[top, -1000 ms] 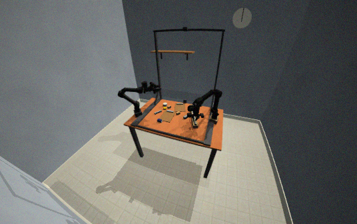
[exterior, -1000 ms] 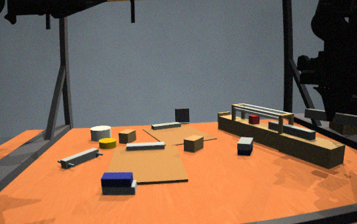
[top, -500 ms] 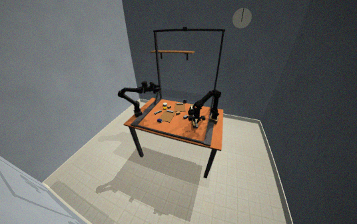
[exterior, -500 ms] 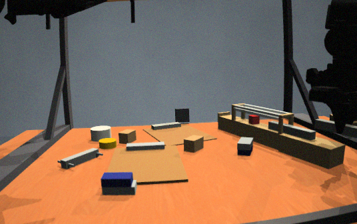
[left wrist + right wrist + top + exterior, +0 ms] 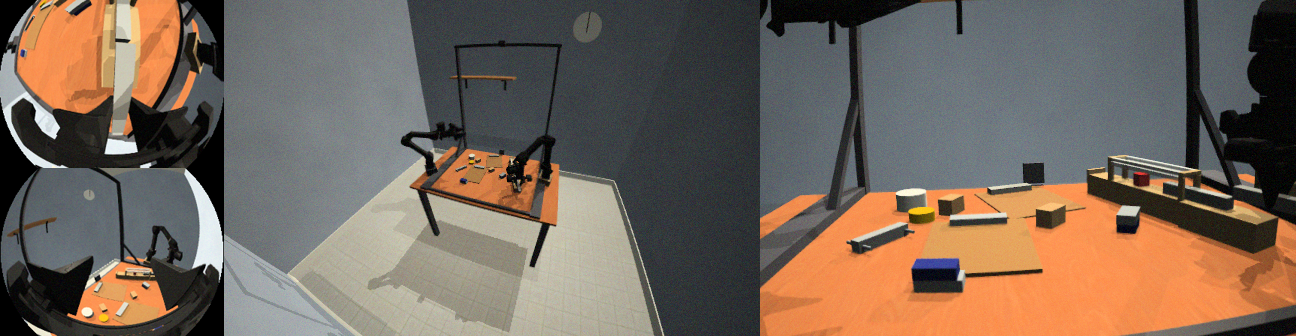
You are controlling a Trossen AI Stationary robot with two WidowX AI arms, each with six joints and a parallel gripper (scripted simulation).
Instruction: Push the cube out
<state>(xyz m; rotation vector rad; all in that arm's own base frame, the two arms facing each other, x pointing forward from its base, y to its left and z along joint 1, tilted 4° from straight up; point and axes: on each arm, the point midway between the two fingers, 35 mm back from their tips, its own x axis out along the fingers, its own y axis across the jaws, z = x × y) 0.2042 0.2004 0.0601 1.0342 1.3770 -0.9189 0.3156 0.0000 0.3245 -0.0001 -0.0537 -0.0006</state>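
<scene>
Right now the tan channel is 27 cm behind my left hand, 5 cm below it and 4 cm to the right of it. Also, from my left hand: yellow disc (47 cm to the right, 37 cm behind, 9 cm below); pegged bar (54 cm to the right, 26 cm behind, 9 cm below).
</scene>
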